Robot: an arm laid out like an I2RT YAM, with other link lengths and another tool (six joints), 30 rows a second.
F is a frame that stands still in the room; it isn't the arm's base.
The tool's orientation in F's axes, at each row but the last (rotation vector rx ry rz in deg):
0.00 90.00 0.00
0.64 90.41 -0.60
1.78 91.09 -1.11
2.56 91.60 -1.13
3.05 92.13 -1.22
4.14 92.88 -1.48
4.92 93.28 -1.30
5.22 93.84 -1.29
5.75 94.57 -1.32
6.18 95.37 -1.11
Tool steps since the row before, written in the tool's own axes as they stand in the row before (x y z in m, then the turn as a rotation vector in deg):
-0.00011 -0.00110 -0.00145 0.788 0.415 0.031
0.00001 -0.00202 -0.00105 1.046 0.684 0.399
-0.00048 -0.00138 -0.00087 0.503 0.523 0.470
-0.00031 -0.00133 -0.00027 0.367 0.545 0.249
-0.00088 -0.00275 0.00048 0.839 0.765 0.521
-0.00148 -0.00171 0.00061 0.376 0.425 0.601
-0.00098 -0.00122 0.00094 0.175 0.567 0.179
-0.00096 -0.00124 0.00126 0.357 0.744 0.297
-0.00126 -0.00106 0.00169 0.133 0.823 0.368
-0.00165 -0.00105 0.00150 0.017 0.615 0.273
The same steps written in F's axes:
-0.00145 -0.00110 0.00011 0.031 0.415 -0.788
-0.00108 -0.00201 0.00000 0.401 0.679 -1.049
-0.00090 -0.00136 0.00049 0.477 0.512 -0.508
-0.00032 -0.00132 0.00030 0.261 0.540 -0.366
0.00038 -0.00279 0.00081 0.525 0.757 -0.843
0.00057 -0.00179 0.00140 0.607 0.399 -0.395
0.00091 -0.00132 0.00088 0.208 0.560 -0.164
0.00123 -0.00137 0.00082 0.326 0.737 -0.346
0.00169 -0.00125 0.00107 0.421 0.799 -0.125
0.00155 -0.00126 0.00144 0.320 0.592 -0.012

